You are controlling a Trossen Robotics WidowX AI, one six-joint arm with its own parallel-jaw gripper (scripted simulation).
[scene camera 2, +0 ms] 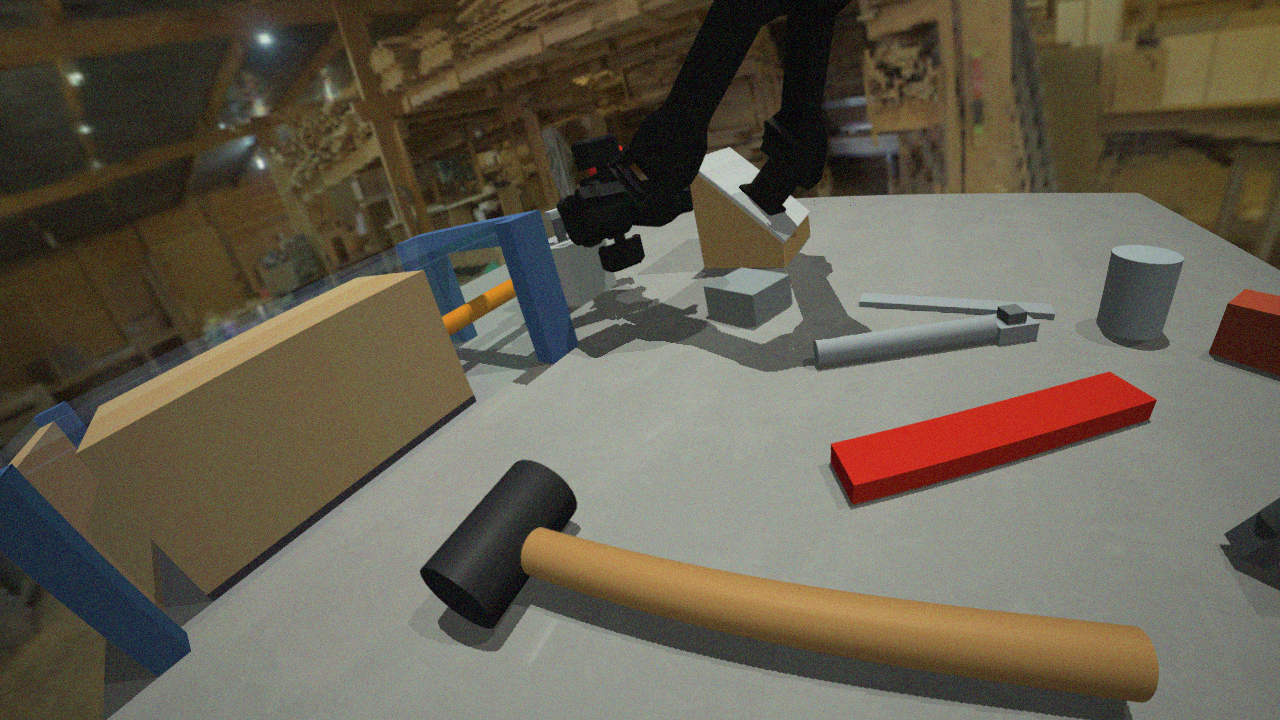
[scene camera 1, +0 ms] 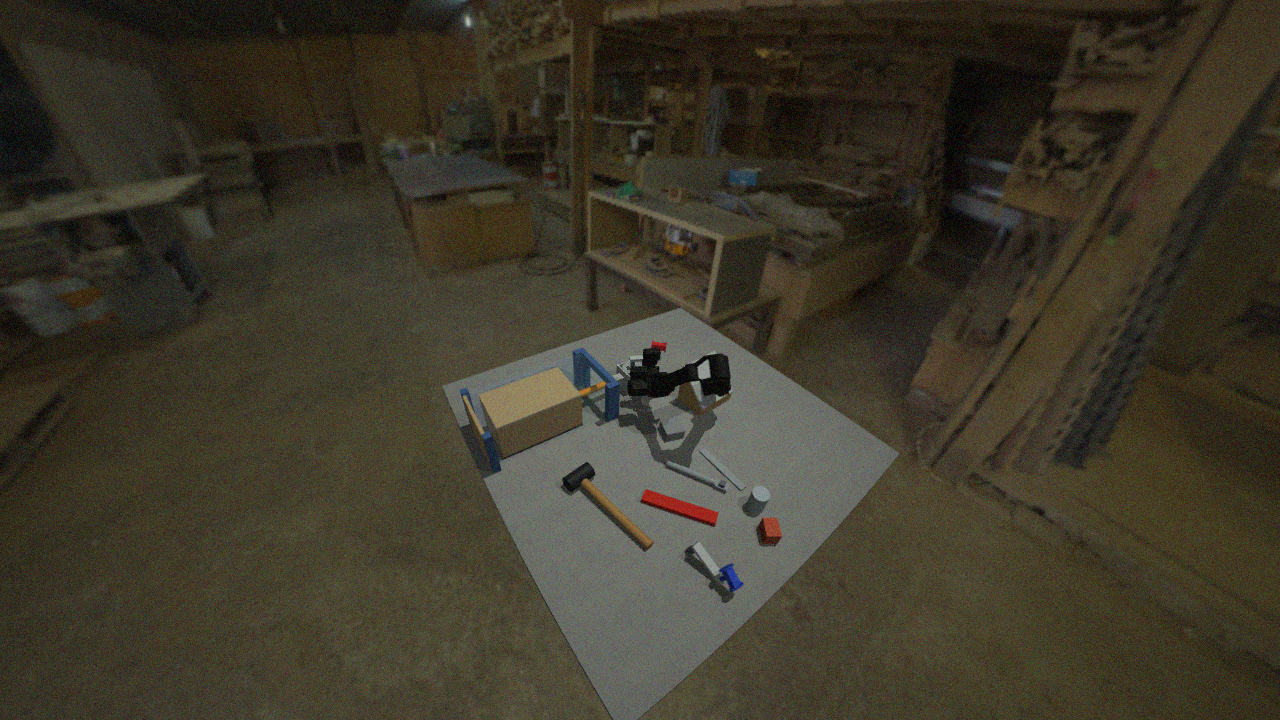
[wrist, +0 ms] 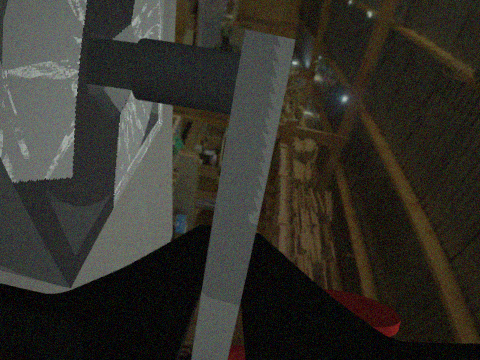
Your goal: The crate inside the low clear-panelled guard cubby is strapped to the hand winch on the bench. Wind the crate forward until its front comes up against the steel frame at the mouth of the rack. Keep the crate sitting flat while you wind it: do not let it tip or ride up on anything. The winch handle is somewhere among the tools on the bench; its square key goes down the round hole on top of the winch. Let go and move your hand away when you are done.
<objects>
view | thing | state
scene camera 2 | my gripper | -
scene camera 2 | grey block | -
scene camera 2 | red bar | -
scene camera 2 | mallet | -
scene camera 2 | flat grey strip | -
</objects>
